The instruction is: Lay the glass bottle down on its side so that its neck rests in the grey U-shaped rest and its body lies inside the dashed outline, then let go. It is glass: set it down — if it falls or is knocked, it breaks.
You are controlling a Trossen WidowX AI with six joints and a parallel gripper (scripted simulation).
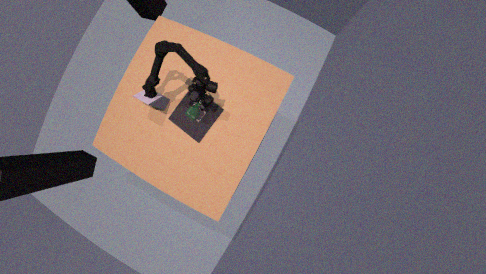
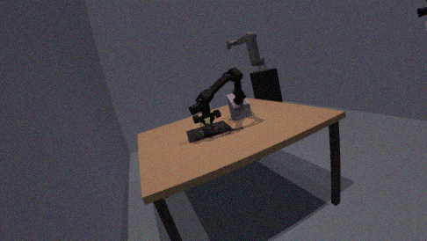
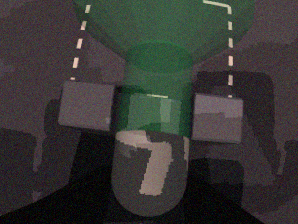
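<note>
Now: the green glass bottle 5 cm to the right of my gripper tip, 1 cm below it and 1 cm behind it. The rest, counted from my gripper tip: dark mat: 10 cm to the right, 6 cm below, 3 cm behind.
</note>
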